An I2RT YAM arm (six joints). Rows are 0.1 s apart.
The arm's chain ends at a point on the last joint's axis. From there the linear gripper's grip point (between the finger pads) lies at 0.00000 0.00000 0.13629 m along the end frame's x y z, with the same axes.
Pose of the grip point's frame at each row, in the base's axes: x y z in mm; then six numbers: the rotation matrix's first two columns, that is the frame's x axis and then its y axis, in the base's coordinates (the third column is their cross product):
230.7 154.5 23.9 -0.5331 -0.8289 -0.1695 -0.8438 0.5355 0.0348
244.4 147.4 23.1 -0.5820 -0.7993 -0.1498 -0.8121 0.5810 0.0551
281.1 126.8 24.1 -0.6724 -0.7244 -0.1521 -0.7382 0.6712 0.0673
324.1 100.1 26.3 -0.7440 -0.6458 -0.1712 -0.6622 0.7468 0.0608
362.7 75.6 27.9 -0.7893 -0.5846 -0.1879 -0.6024 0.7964 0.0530
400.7 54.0 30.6 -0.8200 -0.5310 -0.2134 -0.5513 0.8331 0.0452
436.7 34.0 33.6 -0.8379 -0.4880 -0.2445 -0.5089 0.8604 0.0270
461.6 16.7 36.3 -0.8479 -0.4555 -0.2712 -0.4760 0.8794 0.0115
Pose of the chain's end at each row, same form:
222.3 132.5 158.1 -0.5331 -0.8289 -0.1695 -0.8438 0.5355 0.0348
238.5 126.4 157.7 -0.5820 -0.7993 -0.1498 -0.8121 0.5810 0.0551
273.8 105.3 158.5 -0.6724 -0.7244 -0.1521 -0.7382 0.6712 0.0673
312.0 78.5 160.3 -0.7440 -0.6458 -0.1712 -0.6622 0.7468 0.0608
346.5 54.5 161.6 -0.7893 -0.5846 -0.1879 -0.6024 0.7964 0.0530
379.7 32.9 163.6 -0.8200 -0.5310 -0.2134 -0.5513 0.8331 0.0452
409.8 14.0 165.7 -0.8379 -0.4880 -0.2445 -0.5089 0.8604 0.0270
429.8 -2.2 167.5 -0.8479 -0.4555 -0.2712 -0.4760 0.8794 0.0115

